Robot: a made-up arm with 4 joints. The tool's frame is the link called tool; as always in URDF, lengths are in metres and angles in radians. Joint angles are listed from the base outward.
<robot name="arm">
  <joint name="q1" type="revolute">
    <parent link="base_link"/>
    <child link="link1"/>
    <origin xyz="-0.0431 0.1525 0.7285" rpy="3.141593 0 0"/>
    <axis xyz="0 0 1"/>
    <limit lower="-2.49" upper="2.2"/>
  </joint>
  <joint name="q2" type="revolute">
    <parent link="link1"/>
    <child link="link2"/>
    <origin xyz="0.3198 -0.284 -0.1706" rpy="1.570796 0 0"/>
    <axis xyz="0 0 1"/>
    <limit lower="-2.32" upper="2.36"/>
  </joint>
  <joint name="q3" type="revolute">
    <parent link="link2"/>
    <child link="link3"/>
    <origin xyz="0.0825 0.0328 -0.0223" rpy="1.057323 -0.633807 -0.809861"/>
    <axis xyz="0 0 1"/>
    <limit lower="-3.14" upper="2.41"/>
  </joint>
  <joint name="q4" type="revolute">
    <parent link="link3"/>
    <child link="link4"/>
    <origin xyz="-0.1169 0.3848 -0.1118" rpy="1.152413 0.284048 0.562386"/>
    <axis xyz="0 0 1"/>
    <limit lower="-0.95" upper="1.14"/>
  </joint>
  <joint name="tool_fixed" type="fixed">
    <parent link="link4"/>
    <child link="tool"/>
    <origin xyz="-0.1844 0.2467 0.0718" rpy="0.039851 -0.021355 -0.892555"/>
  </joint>
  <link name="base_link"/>
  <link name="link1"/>
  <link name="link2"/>
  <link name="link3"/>
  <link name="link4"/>
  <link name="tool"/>
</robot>
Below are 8 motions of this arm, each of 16 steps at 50 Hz.
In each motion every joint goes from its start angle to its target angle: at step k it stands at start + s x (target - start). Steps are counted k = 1, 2, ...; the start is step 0. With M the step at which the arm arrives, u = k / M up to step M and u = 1 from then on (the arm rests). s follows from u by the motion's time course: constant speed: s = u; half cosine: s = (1 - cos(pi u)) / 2; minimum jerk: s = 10 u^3 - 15 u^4 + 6 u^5.
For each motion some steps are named. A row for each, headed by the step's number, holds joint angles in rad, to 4 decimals.
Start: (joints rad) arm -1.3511 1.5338 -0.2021 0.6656
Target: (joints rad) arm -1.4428 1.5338 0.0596 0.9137
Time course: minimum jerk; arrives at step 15
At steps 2, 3, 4, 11, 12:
2: -1.3529 1.5338 -0.1971 0.6704
3: -1.3564 1.5338 -0.1869 0.6800
4: -1.3623 1.5338 -0.1702 0.6958
11: -1.4316 1.5338 0.0277 0.8835
12: -1.4375 1.5338 0.0444 0.8993

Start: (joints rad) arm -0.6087 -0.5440 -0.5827 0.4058
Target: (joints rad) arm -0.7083 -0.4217 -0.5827 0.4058
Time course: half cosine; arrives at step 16
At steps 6, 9, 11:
6: -0.6394 -0.5063 -0.5827 0.4058
9: -0.6682 -0.4709 -0.5827 0.4058
11: -0.6862 -0.4489 -0.5827 0.4058

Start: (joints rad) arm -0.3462 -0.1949 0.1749 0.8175
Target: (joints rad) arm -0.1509 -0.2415 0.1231 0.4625
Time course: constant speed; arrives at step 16
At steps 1, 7, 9, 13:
1: -0.3340 -0.1978 0.1717 0.7953
7: -0.2608 -0.2153 0.1522 0.6622
9: -0.2363 -0.2211 0.1458 0.6178
13: -0.1875 -0.2328 0.1328 0.5291

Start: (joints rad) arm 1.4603 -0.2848 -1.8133 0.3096
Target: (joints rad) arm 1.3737 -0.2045 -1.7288 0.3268
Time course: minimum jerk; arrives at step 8
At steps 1, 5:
1: 1.4589 -0.2835 -1.8119 0.3099
5: 1.3975 -0.2266 -1.7521 0.3221

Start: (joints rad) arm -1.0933 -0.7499 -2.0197 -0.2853
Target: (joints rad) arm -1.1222 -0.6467 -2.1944 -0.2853
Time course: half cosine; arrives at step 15
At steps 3, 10, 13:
3: -1.0961 -0.7400 -2.0364 -0.2853
10: -1.1150 -0.6725 -2.1507 -0.2853
13: -1.1210 -0.6512 -2.1868 -0.2853

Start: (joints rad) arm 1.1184 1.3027 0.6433 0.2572
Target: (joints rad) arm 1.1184 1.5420 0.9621 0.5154
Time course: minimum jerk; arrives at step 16
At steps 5, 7, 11, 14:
5: 1.1184 1.3458 0.7007 0.3037
7: 1.1184 1.3946 0.7657 0.3564
11: 1.1184 1.4989 0.9047 0.4689
14: 1.1184 1.5382 0.9570 0.5113

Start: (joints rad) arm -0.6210 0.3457 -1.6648 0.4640
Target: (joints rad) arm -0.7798 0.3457 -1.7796 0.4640
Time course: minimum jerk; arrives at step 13
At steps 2, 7, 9, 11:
2: -0.6255 0.3457 -1.6681 0.4640
7: -0.7118 0.3457 -1.7304 0.4640
9: -0.7523 0.3457 -1.7597 0.4640
11: -0.7753 0.3457 -1.7763 0.4640

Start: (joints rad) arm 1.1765 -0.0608 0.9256 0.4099
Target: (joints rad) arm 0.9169 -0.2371 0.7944 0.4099
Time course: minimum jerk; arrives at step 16
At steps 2, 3, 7, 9, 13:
2: 1.1723 -0.0636 0.9235 0.4099
3: 1.1638 -0.0694 0.9192 0.4099
7: 1.0768 -0.1285 0.8752 0.4099
9: 1.0166 -0.1694 0.8448 0.4099
13: 0.9296 -0.2285 0.8008 0.4099

